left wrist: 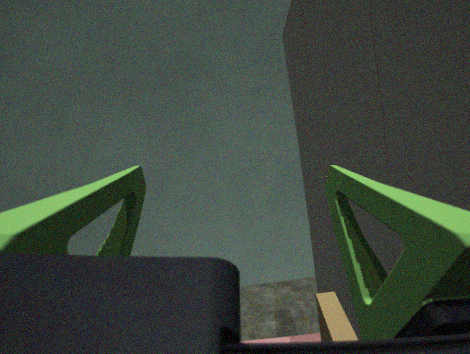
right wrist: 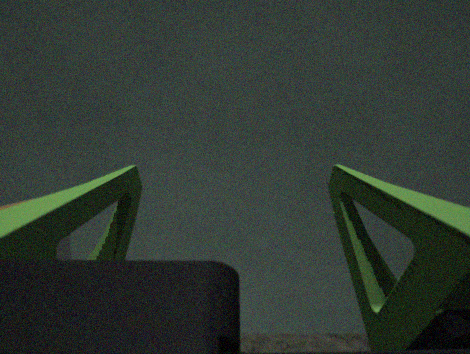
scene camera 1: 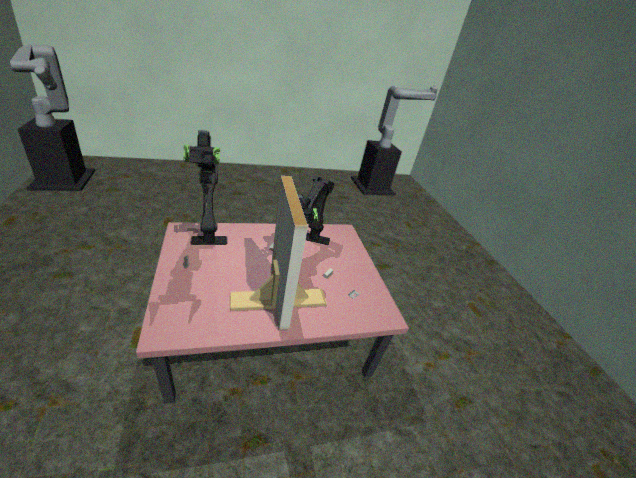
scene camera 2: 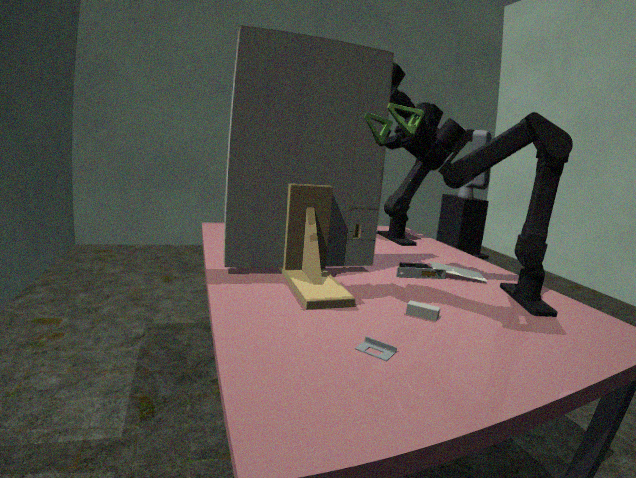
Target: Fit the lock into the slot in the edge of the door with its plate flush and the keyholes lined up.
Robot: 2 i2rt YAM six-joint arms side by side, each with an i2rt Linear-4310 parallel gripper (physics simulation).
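Seen in the pictures: left gripper, fingertip midpoint: point(left wrist: 235, 176) point(scene camera 1: 306, 219) point(scene camera 2: 376, 110); right gripper, fingertip midpoint: point(right wrist: 235, 176) point(scene camera 1: 200, 151); left arm's base, link origin: point(scene camera 1: 313, 238) point(scene camera 2: 526, 300); right arm's base, link origin: point(scene camera 1: 209, 241) point(scene camera 2: 395, 239).
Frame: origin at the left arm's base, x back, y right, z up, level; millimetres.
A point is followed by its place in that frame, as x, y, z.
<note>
The lock point(scene camera 2: 420, 270) {-262, 115, 21} appears to be the grey box lying on the table right of the door in scene camera 2, with a pale flat piece at its right end. The grey door point(scene camera 2: 308, 113) {-580, 58, 383} point(scene camera 1: 284, 256) {-668, 72, 357} point(left wrist: 400, 100) {-449, 109, 425} stands upright; a keyhole opening point(scene camera 2: 356, 230) shows low near its right edge in scene camera 2. The edge slot does not show. My left gripper point(scene camera 2: 377, 109) {-429, 31, 402} point(left wrist: 235, 176) {-429, 31, 402} is open and empty, high above the lock, beside the door. My right gripper point(scene camera 1: 201, 154) {-518, 478, 653} point(right wrist: 235, 176) {-518, 478, 653} is open and empty, raised high at the left in scene camera 1.
A tan stand point(scene camera 2: 329, 291) {-496, -85, 18} point(scene camera 1: 244, 300) {-640, 236, 18} holds the door. A pale block point(scene camera 2: 422, 310) {-312, -140, 16} point(scene camera 1: 328, 272) {-313, -129, 22} and a small plate with a window point(scene camera 2: 364, 348) {-434, -281, 2} point(scene camera 1: 353, 293) {-409, -280, 0} lie on the pink table point(scene camera 2: 411, 400) {-379, -408, 0} point(scene camera 1: 215, 328) {-815, 305, 0}. A small dark object point(scene camera 1: 186, 261) {-502, 592, 42} lies at the left.
</note>
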